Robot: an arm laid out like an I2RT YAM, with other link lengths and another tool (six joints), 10 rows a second.
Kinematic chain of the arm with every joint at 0, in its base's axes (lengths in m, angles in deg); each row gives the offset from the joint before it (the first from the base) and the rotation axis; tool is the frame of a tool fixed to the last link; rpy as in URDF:
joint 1: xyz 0 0 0.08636 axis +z
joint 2: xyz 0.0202 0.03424 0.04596 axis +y
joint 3: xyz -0.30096 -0.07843 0 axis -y
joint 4: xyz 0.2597 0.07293 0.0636 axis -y
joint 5: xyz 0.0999 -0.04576 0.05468 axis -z
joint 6: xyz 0.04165 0 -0.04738 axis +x
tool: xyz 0.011 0.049 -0.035 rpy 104.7 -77.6 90
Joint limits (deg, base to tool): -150..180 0..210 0..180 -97..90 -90..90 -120..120
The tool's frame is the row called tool.
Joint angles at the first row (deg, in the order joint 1, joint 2, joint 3, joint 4, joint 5, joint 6):
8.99 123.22 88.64 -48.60 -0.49 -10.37
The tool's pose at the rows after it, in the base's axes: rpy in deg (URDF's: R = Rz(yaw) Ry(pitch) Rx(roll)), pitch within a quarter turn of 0, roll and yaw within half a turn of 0; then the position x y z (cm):
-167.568, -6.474, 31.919, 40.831, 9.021, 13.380
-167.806, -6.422, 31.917, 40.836, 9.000, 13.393
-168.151, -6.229, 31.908, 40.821, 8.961, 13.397
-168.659, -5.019, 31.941, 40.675, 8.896, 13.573
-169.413, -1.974, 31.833, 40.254, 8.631, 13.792
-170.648, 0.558, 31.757, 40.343, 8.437, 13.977
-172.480, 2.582, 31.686, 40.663, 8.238, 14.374
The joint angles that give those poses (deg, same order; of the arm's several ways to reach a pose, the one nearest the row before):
8.99 123.20 88.64 -48.60 -0.43 -10.37
8.99 123.15 88.64 -48.60 -0.19 -10.37
8.99 123.11 88.64 -48.69 0.21 -10.37
9.06 123.13 89.17 -50.11 1.15 -10.39
9.04 123.37 90.13 -53.34 3.03 -10.41
9.04 124.27 92.14 -56.31 5.15 -10.42
9.04 125.12 94.65 -59.13 7.62 -10.44

